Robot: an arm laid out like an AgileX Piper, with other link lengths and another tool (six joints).
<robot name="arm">
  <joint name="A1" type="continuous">
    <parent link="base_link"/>
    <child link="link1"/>
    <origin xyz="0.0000 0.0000 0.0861" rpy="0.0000 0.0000 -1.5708"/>
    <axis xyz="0 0 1"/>
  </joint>
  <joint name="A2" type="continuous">
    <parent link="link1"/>
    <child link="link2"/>
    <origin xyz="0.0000 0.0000 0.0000" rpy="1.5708 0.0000 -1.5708"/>
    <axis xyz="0 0 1"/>
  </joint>
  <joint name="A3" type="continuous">
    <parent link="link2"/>
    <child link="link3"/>
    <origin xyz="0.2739 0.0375 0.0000" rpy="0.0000 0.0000 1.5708"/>
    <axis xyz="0 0 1"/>
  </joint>
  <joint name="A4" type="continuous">
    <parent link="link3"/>
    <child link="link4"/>
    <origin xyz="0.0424 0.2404 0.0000" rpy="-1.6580 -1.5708 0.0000"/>
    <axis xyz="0 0 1"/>
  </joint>
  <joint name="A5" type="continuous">
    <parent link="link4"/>
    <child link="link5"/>
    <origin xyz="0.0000 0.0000 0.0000" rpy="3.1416 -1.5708 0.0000"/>
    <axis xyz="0 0 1"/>
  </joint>
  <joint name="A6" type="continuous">
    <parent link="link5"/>
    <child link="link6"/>
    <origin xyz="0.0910 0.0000 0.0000" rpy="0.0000 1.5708 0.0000"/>
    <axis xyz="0 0 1"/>
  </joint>
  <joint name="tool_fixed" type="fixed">
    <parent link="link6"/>
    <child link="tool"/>
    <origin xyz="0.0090 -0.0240 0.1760" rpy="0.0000 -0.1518 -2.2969"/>
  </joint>
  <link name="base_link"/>
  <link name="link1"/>
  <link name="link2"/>
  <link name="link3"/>
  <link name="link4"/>
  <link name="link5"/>
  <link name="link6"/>
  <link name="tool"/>
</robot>
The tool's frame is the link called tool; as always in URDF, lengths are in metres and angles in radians. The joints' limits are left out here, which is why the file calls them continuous.
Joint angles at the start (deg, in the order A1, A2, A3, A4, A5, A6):
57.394, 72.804, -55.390, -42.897, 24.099, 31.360
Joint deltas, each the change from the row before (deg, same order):
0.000, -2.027, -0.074, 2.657, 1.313, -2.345
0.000, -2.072, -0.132, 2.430, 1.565, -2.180
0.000, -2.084, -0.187, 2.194, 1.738, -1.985
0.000, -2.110, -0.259, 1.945, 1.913, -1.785
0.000, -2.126, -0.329, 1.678, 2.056, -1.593
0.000, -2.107, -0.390, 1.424, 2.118, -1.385
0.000, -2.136, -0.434, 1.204, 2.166, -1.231
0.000, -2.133, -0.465, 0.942, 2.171, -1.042
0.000, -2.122, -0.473, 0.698, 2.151, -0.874
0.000, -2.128, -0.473, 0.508, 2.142, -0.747
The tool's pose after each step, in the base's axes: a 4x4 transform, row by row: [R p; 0 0 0 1], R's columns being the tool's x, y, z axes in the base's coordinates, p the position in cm. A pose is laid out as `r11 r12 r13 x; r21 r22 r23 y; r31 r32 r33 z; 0 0 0 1`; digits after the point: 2 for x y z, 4 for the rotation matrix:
-0.2395 0.6454 0.7253 29.37; 0.8976 -0.1376 0.4189 31.22; 0.3702 0.7514 -0.5463 22.76; 0 0 0 1
-0.2337 0.6466 0.7261 28.94; 0.8952 -0.1484 0.4202 30.45; 0.3795 0.7482 -0.5442 23.58; 0 0 0 1
-0.2272 0.6478 0.7271 28.49; 0.8933 -0.1587 0.4204 29.63; 0.3877 0.7451 -0.5427 24.37; 0 0 0 1
-0.2201 0.6486 0.7286 28.04; 0.8918 -0.1688 0.4197 28.75; 0.3952 0.7421 -0.5413 25.16; 0 0 0 1
-0.2127 0.6488 0.7307 27.58; 0.8907 -0.1788 0.4180 27.82; 0.4018 0.7397 -0.5398 25.94; 0 0 0 1
-0.2053 0.6483 0.7332 27.12; 0.8895 -0.1888 0.4160 26.86; 0.4081 0.7376 -0.5380 26.71; 0 0 0 1
-0.1983 0.6470 0.7363 26.65; 0.8882 -0.1990 0.4141 25.85; 0.4144 0.7361 -0.5352 27.50; 0 0 0 1
-0.1915 0.6444 0.7403 26.17; 0.8868 -0.2097 0.4118 24.81; 0.4206 0.7354 -0.5313 28.28; 0 0 0 1
-0.1847 0.6406 0.7453 25.71; 0.8854 -0.2207 0.4092 23.73; 0.4266 0.7355 -0.5264 29.05; 0 0 0 1
-0.1779 0.6358 0.7510 25.24; 0.8839 -0.2322 0.4060 22.61; 0.4325 0.7361 -0.5207 29.80; 0 0 0 1

